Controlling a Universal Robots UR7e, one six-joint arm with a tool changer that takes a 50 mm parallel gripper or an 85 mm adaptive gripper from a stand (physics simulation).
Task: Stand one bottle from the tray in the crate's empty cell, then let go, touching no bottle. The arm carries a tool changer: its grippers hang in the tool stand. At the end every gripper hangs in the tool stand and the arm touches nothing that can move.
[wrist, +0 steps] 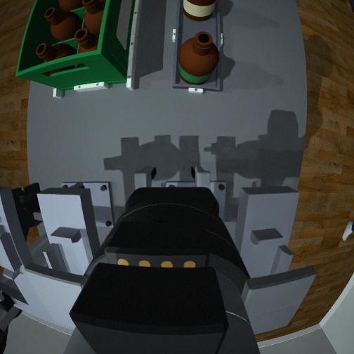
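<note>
My gripper (173, 173) is open, its two fingers apart with nothing between them. Its black body is low, between upright grey plates of the tool stand (267, 212); whether it touches them is hard to tell. Ahead of it, the dark tray (186, 31) holds a brown bottle with a green label (198, 62), upright at the near end. A brown bottle with a cream label (199, 9) stands farther up, cut by the top edge. The green crate (114, 62) at upper left holds several brown bottles (65, 26). The crate is cut off by the view, and its empty cell cannot be made out.
A black jointed gripper (30, 202) shows at the left edge beside the stand. A flat grey plate with bolts (102, 202) lies left of my gripper. White brackets (91, 86) sit along the crate's base. Wooden floor (327, 150) lies beyond the table's right edge.
</note>
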